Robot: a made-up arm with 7 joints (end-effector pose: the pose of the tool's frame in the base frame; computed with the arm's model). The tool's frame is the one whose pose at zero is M. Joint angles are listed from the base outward.
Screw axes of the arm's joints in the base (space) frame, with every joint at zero. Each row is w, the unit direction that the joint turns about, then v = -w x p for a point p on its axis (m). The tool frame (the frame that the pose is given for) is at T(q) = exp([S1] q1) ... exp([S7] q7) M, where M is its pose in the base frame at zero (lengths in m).
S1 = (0, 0, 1, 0, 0, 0)
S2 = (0, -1, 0, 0.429, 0, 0.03)
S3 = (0, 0, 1, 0.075, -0.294, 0)
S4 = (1, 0, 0, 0, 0.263, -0.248)
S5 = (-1, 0, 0, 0, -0.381, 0.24)
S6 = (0, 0, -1, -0.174, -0.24, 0)
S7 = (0, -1, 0, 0.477, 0, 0.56)
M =
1 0 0 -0.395
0 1 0 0.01
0 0 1 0.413
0 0 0 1
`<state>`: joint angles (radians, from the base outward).
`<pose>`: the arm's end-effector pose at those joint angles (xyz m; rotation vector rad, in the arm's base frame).
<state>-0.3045 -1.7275 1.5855 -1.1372 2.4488 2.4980 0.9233</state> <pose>-0.3940 -0.3190 0.1785 0.1966 -2.6620 -1.2602</pose>
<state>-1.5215 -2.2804 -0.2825 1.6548 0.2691 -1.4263 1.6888</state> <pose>-0.0880 0.3026 0.8607 -0.0956 -0.9769 -2.6228</pose>
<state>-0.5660 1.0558 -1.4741 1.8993 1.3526 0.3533 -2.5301</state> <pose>0.8067 0.8164 0.5226 1.7163 0.1932 0.5218</pose>
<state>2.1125 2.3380 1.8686 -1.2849 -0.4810 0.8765 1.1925</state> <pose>0.7721 0.2791 0.4991 -1.1334 1.4636 0.7186</pose>
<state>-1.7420 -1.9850 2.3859 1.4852 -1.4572 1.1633 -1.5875</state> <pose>-0.2991 0.5552 -0.4996 0.5168 -0.1407 -1.9002</pose>
